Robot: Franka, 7 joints.
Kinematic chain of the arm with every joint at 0, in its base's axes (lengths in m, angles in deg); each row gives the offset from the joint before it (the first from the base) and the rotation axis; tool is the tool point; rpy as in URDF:
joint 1: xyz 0 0 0.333 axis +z
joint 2: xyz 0 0 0 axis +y
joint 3: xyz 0 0 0.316 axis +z
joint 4: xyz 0.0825 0 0 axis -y
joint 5: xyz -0.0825 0 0.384 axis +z
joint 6: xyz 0 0 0 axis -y
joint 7: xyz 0.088 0 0 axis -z
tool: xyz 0 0 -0.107 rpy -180 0 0
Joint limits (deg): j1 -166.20..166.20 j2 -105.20..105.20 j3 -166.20..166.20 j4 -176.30..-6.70 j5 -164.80..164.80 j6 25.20..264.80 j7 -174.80..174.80
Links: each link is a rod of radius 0.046 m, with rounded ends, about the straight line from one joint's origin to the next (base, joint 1, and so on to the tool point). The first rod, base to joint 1, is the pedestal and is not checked.
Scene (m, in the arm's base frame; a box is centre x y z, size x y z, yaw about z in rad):
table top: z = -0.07
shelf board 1: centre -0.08 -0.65 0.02 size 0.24 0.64 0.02 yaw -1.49
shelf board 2: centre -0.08 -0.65 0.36 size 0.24 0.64 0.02 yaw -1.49
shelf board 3: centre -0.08 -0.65 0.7 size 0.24 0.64 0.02 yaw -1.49
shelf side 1: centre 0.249 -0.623 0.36 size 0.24 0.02 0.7 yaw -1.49
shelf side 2: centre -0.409 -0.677 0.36 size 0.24 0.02 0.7 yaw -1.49
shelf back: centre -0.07 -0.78 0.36 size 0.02 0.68 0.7 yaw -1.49
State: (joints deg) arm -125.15 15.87 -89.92 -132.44 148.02 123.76 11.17
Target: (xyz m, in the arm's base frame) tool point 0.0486 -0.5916 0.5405
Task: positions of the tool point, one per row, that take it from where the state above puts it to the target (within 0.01 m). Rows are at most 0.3 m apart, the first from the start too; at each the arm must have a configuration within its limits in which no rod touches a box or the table.
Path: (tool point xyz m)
1: -0.5583 0.0578 0.3812
2: -0.5440 -0.1921 0.3996
3: -0.4190 -0.4138 0.4337
4: -0.2067 -0.5581 0.4818
5: 0.0486 -0.5916 0.5405

